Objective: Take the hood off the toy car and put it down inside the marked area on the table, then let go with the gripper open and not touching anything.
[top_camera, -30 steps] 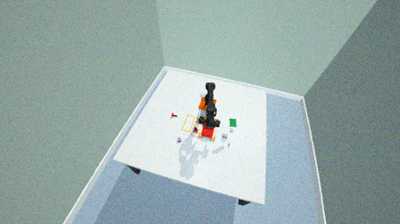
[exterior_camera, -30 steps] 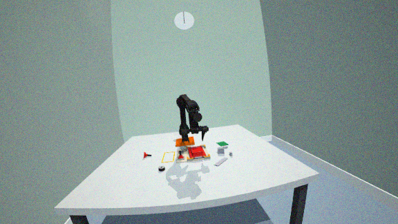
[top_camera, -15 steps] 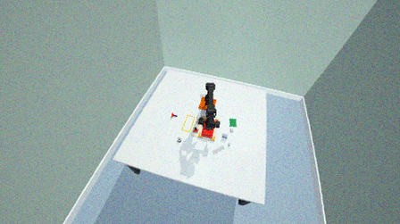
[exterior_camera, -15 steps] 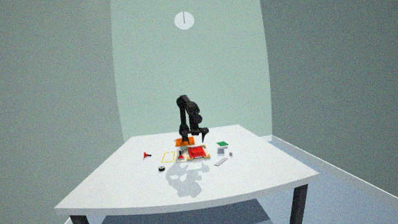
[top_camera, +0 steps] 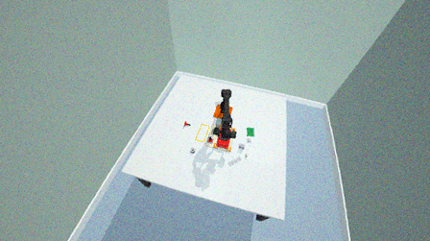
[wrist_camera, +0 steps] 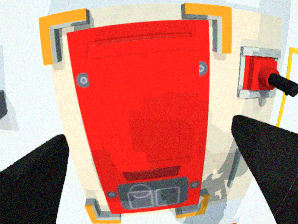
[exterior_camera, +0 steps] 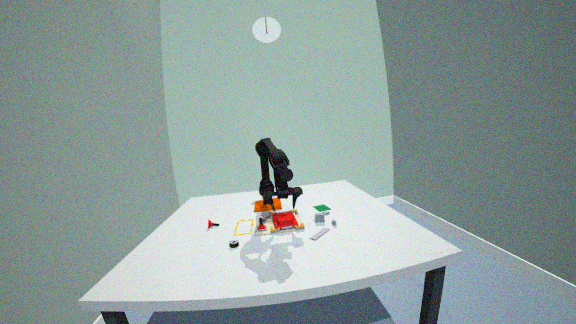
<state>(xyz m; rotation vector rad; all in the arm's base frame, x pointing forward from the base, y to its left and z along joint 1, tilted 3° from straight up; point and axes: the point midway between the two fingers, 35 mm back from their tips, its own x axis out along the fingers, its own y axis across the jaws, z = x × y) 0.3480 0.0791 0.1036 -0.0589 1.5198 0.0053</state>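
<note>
Right now my gripper tip is 40 mm above the red hood. The rest, counted from my gripper tip: grey bar (140 mm ahead, 140 mm to the left, 80 mm below); green plate (190 mm behind, 230 mm to the left, 80 mm below); black wheel (150 mm ahead, 240 mm to the right, 70 mm below).
</note>
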